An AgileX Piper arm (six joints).
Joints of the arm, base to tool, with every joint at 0 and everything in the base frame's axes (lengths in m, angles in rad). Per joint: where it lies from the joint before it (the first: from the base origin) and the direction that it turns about. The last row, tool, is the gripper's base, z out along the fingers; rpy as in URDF.
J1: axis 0 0 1 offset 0.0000 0.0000 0.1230
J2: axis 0 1 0 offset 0.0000 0.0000 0.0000
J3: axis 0 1 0 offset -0.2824 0.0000 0.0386
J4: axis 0.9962 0 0.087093 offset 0.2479 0.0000 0.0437
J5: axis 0 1 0 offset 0.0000 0.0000 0.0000
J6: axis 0.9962 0 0.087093 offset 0.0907 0.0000 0.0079
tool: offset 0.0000 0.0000 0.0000 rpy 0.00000 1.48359 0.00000
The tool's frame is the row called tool.
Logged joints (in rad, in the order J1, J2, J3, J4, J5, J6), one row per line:
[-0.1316 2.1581 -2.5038 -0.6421 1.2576 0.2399]
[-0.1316 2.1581 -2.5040 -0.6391 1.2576 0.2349]
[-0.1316 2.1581 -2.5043 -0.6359 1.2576 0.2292]
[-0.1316 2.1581 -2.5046 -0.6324 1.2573 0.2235]
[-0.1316 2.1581 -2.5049 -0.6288 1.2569 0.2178]
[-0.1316 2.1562 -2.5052 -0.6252 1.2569 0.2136]
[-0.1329 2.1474 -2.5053 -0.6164 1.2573 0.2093]
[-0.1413 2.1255 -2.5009 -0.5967 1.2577 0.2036]
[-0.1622 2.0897 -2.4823 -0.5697 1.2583 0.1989]
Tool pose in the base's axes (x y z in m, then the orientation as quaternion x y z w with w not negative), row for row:
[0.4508 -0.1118 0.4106 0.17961 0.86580 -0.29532 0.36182]
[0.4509 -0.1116 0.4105 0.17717 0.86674 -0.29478 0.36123]
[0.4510 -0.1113 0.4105 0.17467 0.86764 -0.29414 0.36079]
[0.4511 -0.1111 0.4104 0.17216 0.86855 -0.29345 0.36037]
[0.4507 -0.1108 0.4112 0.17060 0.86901 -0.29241 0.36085]
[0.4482 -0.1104 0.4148 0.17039 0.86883 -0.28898 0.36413]
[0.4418 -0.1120 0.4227 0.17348 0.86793 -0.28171 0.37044]
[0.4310 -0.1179 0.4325 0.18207 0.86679 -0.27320 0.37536]
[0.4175 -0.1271 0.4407 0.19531 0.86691 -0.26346 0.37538]
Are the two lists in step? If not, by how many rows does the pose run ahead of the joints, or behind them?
The pose runs 1 row ahead of the joints: the pose in row i belongs to the joints in row i + 1.
